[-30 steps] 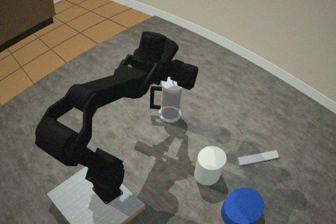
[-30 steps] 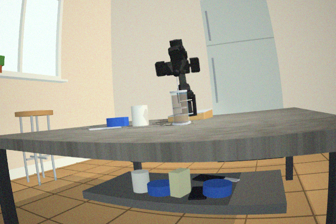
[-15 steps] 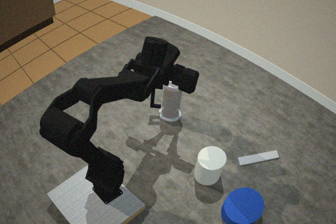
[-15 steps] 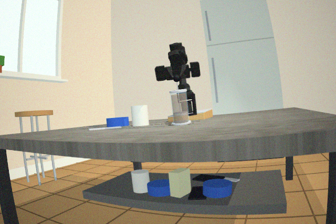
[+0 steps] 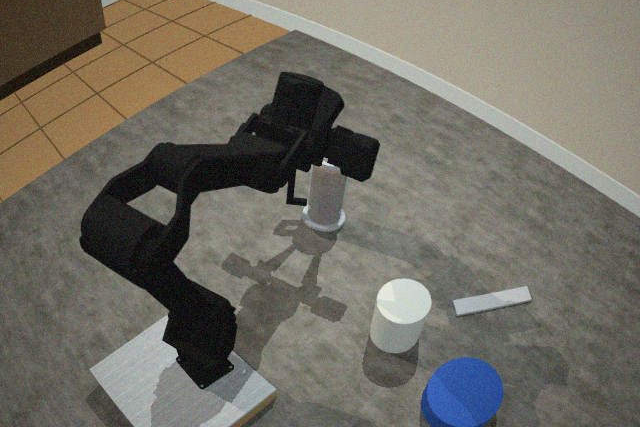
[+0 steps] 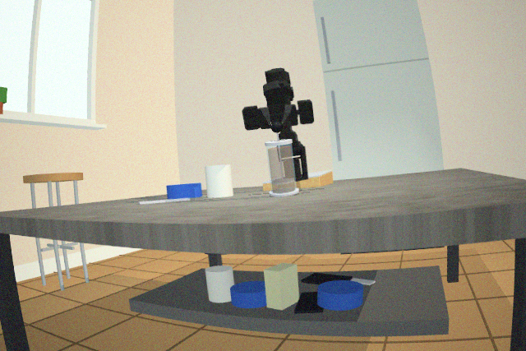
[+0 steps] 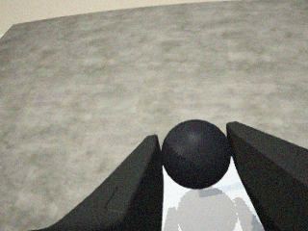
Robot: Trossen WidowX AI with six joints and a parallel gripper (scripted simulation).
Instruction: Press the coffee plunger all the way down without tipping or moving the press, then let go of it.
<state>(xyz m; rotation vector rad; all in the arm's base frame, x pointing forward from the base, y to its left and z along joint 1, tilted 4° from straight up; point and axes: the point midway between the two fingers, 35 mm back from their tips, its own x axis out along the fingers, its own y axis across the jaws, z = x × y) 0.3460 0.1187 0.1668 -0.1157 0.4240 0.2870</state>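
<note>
The glass coffee press lies 3 cm behind my gripper tip, 1 cm to the left of it and 8 cm below it.
</note>
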